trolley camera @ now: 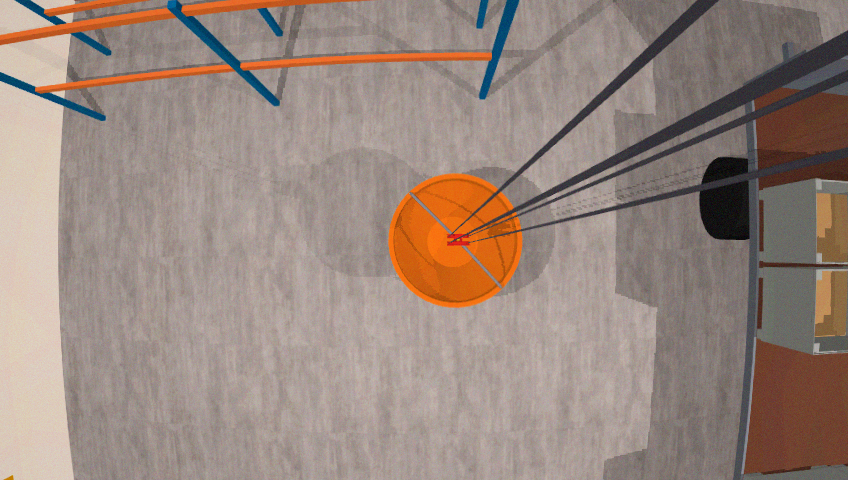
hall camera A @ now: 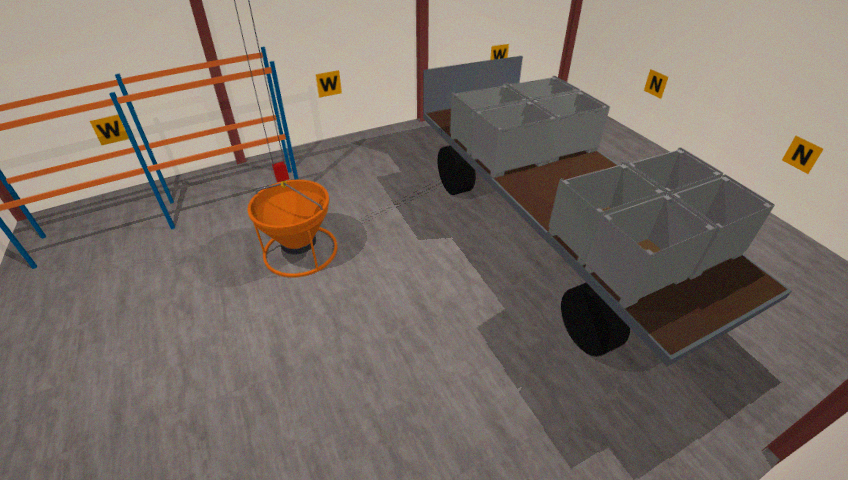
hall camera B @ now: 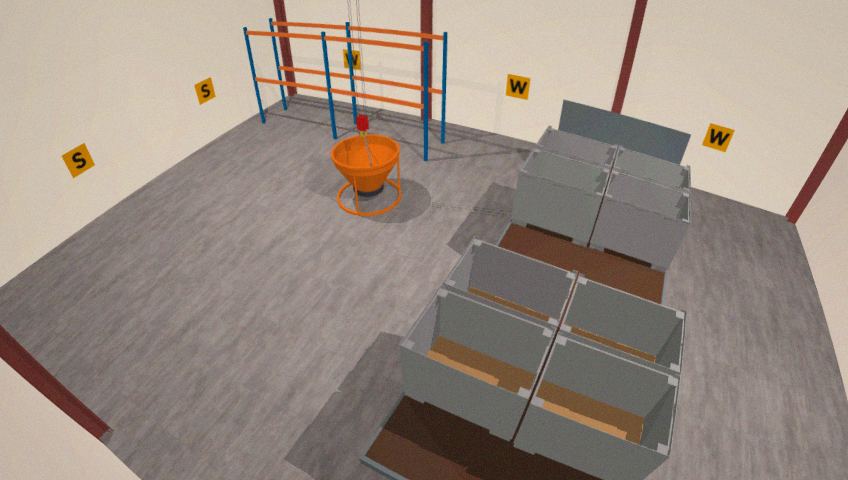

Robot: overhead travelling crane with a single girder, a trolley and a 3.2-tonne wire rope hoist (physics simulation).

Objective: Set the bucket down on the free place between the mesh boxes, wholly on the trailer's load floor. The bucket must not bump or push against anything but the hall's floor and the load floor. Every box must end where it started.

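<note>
The orange bucket [hall camera A: 297, 236] [hall camera B: 365, 172] [trolley camera: 428, 261] is upright on its ring frame, left of the trailer. Whether the ring touches the hall floor is hard to tell. My gripper, the red hook block [hall camera A: 280, 172] [hall camera B: 363, 123] [trolley camera: 458, 239], is over the bucket's middle and holds it by grey straps to the rim. The ropes look straight. The trailer's load floor [hall camera A: 535, 181] [hall camera B: 583, 261] [trolley camera: 797, 410] shows brown between a group of grey mesh boxes near the headboard [hall camera A: 523, 142] [hall camera B: 553, 196] [trolley camera: 788, 220] and another group towards the open end [hall camera A: 595, 249] [hall camera B: 464, 380].
A blue and orange rack [hall camera A: 142, 160] [hall camera B: 426, 101] [trolley camera: 380, 58] stands behind the bucket near the W wall. The trailer's grey headboard [hall camera A: 470, 83] [hall camera B: 618, 127] rises at its far end. A black wheel [hall camera A: 456, 171] [trolley camera: 726, 199] stands at the trailer's near side.
</note>
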